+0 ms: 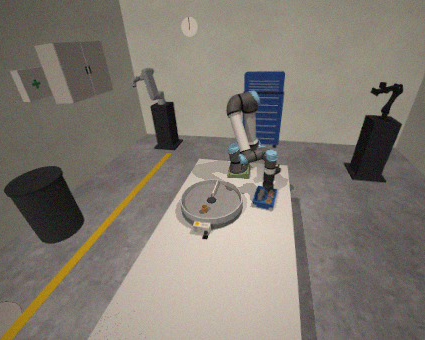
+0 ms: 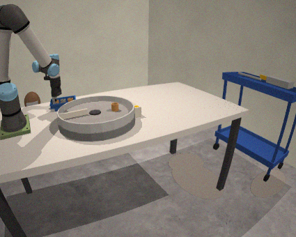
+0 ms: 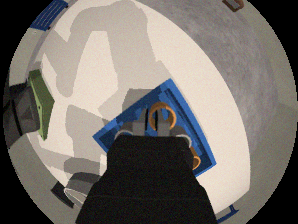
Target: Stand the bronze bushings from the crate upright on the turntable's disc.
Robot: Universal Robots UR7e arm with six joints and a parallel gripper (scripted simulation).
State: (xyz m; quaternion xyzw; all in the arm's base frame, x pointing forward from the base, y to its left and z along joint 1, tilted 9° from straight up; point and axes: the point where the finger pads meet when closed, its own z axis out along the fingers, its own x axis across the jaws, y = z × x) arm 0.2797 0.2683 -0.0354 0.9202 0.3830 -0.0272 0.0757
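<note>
Right now my hand is 6 cm short of the blue crate, 3 cm to the left of it and 2 cm above it. The rest, counted from my hand: grey turntable 39 cm to the right, 19 cm ahead, 1 cm above.
</note>
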